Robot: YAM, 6 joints.
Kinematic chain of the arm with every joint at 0, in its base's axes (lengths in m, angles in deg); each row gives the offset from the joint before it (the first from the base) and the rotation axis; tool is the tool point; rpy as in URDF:
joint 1: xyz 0 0 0.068 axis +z
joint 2: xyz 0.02 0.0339 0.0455 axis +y
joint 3: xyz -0.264 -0.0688 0 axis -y
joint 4: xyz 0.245 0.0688 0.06 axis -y
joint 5: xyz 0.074 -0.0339 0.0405 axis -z
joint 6: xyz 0.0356 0 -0.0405 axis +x
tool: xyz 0 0 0 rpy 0 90 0
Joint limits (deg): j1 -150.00..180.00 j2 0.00..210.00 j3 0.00..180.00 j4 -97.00..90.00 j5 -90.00..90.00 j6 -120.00..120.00
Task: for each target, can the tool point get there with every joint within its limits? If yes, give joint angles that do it. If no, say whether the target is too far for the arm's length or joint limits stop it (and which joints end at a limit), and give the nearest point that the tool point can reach.
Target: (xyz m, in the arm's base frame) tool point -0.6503 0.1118 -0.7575
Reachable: no: too far | nearest point -0.4184 0.0719 -0.3347 | short by 0.484 m
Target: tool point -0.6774 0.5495 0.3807
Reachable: no: too far | nearest point -0.4793 0.3888 0.3007 | short by 0.267 m
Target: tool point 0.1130 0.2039 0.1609
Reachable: yes | joints 69.19 78.04 25.14 16.42 68.78 -83.78
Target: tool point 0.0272 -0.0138 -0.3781
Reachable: no: joint limits stop it (at a limit: joint 2) | nearest point 0.0544 -0.0276 -0.3279 | short by 0.059 m
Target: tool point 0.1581 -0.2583 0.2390
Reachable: yes | joints -58.61 81.84 55.45 -21.02 -0.72 -15.87
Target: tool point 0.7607 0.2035 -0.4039
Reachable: no: too far | nearest point 0.5245 0.1403 -0.2290 | short by 0.301 m
